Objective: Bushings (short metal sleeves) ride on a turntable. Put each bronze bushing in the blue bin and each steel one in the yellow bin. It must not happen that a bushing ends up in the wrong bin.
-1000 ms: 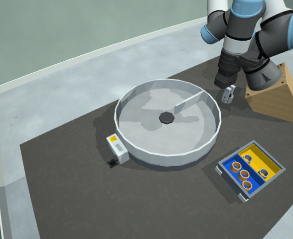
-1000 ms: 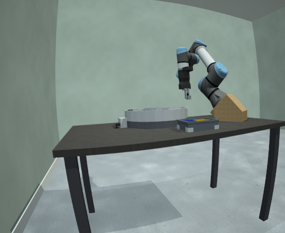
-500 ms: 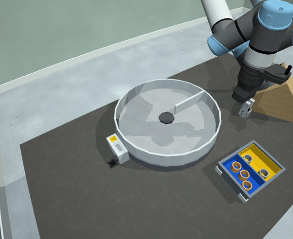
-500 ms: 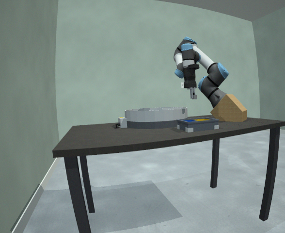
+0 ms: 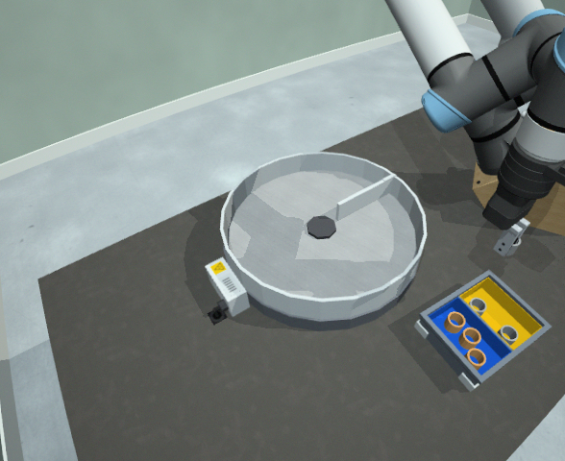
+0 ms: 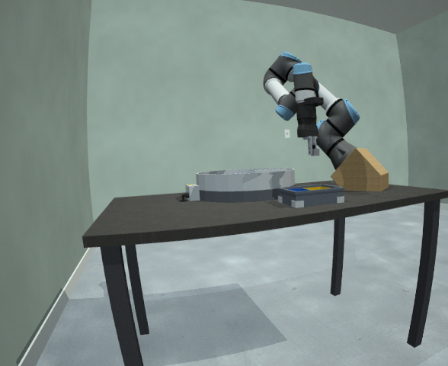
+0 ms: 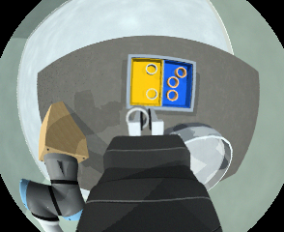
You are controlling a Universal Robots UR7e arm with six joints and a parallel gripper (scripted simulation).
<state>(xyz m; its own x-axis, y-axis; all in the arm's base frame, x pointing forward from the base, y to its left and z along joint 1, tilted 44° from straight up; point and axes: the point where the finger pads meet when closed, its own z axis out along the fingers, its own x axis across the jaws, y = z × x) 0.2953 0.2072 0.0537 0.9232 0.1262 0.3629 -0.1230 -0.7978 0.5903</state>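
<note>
The bin lies 150 mm below my hand, 60 mm ahead of it and 50 mm to the left of it. Round my hand: turntable: 310 mm to the right, 130 mm below, 120 mm ahead.
</note>
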